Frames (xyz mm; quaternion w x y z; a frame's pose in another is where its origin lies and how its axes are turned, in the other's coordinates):
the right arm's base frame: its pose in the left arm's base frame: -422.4 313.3 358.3 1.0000 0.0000 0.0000 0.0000
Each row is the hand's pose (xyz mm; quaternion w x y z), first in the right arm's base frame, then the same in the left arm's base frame.
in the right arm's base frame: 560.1 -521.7 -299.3 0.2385 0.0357 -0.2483 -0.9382
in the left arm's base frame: 137.7 -208.4 59.0 0.2385 0.0357 -0.2483 -0.9382
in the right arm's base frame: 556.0 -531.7 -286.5 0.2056 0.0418 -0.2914 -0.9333
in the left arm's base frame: 133.6 -218.4 71.8 0.2056 0.0418 -0.2914 -0.9333
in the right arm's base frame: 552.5 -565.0 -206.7 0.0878 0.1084 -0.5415 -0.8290
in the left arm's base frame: 130.1 -251.7 151.6 0.0878 0.1084 -0.5415 -0.8290
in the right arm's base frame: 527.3 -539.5 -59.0 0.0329 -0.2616 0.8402 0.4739
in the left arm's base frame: 104.9 -226.2 299.3 0.0329 -0.2616 0.8402 0.4739
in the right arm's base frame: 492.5 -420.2 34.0 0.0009 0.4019 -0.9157 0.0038
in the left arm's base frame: 70.1 -106.9 392.3 0.0009 0.4019 -0.9157 0.0038
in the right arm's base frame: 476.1 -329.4 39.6 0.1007 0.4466 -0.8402 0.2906
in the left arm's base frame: 53.7 -16.1 397.9 0.1007 0.4466 -0.8402 0.2906
